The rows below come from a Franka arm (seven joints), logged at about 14 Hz.
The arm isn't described. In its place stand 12 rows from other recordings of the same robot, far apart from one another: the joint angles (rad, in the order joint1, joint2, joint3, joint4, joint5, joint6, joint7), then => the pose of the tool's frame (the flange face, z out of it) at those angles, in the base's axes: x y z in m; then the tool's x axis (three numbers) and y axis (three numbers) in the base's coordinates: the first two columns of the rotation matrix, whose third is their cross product.
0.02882 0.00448 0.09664 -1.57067 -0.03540 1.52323 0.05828 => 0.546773 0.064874 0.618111 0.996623 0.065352 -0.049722 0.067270 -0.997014 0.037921
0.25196 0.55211 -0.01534 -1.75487 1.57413 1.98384 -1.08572 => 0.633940 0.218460 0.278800 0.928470 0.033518 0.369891 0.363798 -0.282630 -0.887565
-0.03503 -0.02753 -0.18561 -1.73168 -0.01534 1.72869 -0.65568 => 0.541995 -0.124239 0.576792 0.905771 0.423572 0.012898 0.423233 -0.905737 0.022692
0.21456 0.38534 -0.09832 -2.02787 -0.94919 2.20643 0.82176 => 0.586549 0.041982 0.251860 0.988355 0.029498 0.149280 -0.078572 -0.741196 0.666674
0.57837 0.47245 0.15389 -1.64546 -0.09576 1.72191 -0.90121 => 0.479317 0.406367 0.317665 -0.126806 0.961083 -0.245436 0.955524 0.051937 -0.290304
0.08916 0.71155 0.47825 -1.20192 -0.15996 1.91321 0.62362 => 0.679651 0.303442 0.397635 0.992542 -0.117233 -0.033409 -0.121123 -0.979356 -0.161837
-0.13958 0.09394 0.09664 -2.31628 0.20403 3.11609 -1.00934 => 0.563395 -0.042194 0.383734 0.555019 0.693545 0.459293 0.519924 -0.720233 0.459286
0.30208 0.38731 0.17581 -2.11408 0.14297 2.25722 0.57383 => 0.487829 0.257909 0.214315 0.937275 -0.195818 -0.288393 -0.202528 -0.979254 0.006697
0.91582 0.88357 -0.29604 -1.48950 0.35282 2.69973 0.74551 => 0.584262 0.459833 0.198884 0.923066 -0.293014 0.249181 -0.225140 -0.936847 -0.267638
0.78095 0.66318 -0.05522 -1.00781 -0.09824 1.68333 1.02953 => 0.550340 0.493428 0.470253 0.954781 -0.272524 0.118843 -0.280602 -0.958115 0.057256
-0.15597 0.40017 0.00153 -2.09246 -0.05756 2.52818 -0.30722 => 0.581709 -0.089968 0.232003 0.979887 0.198247 0.022791 0.197151 -0.979426 0.043082
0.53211 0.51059 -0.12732 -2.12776 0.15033 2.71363 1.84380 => 0.535483 0.223018 0.174144 0.017331 -0.999309 -0.032880 -0.997003 -0.014793 -0.075937
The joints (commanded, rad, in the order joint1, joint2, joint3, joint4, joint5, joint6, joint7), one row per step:
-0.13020 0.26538 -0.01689 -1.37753 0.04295 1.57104 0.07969
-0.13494 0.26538 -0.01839 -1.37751 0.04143 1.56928 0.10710
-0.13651 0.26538 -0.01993 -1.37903 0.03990 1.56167 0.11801
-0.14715 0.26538 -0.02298 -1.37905 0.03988 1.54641 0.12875
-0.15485 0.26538 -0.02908 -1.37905 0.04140 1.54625 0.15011
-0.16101 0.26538 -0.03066 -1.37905 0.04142 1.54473 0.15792
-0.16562 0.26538 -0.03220 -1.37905 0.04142 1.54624 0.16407
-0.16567 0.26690 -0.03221 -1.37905 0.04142 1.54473 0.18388
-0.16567 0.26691 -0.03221 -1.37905 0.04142 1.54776 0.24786
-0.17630 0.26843 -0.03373 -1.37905 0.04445 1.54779 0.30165
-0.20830 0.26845 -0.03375 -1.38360 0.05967 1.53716 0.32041
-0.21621 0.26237 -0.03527 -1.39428 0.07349 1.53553 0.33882
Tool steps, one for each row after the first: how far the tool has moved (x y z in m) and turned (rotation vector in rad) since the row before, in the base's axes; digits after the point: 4 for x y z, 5 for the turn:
-0.0008 -0.0039 -0.0001 -0.00344 0.00331 -0.03333
-0.0012 -0.0018 -0.0013 -0.00127 0.00982 -0.01355
-0.0030 -0.0079 -0.0012 0.00081 0.01570 -0.02375
-0.0014 -0.0079 0.0000 -0.00199 0.00121 -0.03494
-0.0010 -0.0046 -0.0001 -0.00081 0.00195 -0.01540
-0.0005 -0.0037 0.0001 -0.00125 -0.00110 -0.01226
0.0002 -0.0001 -0.0011 -0.00125 0.00400 -0.01971
0.0003 -0.0001 0.0002 -0.00642 0.00035 -0.06373
-0.0010 -0.0071 -0.0009 -0.00201 0.00380 -0.06582
-0.0053 -0.0177 -0.0029 0.01644 0.01264 -0.05144
-0.0031 -0.0037 -0.0012 0.01285 0.00427 -0.02878

